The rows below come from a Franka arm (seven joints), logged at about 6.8 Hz.
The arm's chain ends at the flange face. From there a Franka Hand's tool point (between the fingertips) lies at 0.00 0.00 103.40 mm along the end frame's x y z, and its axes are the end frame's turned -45 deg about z.
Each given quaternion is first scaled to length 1.
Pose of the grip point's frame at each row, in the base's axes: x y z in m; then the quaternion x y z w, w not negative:
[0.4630 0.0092 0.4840 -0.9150 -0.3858 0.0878 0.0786]
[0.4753 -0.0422 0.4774 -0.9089 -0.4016 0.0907 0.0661]
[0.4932 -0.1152 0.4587 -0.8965 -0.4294 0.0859 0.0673]
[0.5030 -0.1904 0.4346 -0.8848 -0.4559 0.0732 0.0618]
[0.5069 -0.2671 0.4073 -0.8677 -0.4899 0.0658 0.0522]
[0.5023 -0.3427 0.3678 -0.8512 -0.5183 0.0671 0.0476]
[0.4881 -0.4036 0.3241 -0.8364 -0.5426 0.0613 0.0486]
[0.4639 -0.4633 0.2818 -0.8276 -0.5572 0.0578 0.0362]
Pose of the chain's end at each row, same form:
[0.4859 0.0013 0.5845 -0.9930 -0.0063 0.1112 0.0390]
[0.4978 -0.0471 0.5782 -0.9934 -0.0232 0.1091 0.0264]
[0.5151 -0.1200 0.5596 -0.9926 -0.0536 0.1051 0.0293]
[0.5222 -0.1948 0.5361 -0.9920 -0.0826 0.0913 0.0291]
[0.5240 -0.2698 0.5092 -0.9891 -0.1206 0.0808 0.0230]
[0.5192 -0.3439 0.4698 -0.9848 -0.1531 0.0802 0.0183]
[0.5042 -0.4051 0.4262 -0.9803 -0.1812 0.0752 0.0214]
[0.4780 -0.4628 0.3842 -0.9778 -0.1981 0.0673 0.0113]

